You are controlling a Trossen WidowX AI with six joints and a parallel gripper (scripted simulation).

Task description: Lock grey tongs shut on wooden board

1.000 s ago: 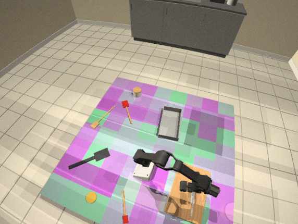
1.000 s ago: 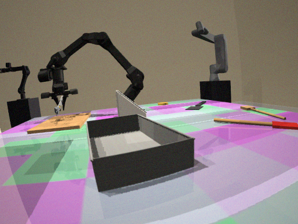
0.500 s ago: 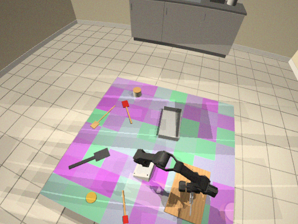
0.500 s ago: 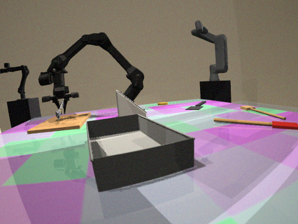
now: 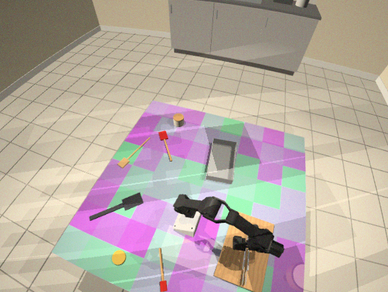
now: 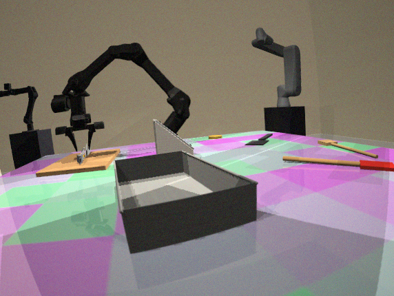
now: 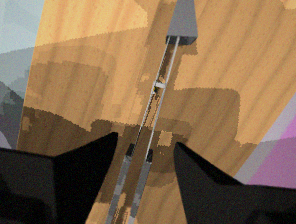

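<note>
My gripper tip is 40 mm above the wooden board. Round my gripper tip: grey roasting tin: 470 mm ahead, 290 mm to the left, 20 mm below; red spatula: 470 mm ahead, 720 mm to the left, 40 mm below; black spatula: 60 mm behind, 750 mm to the left, 40 mm below.
</note>
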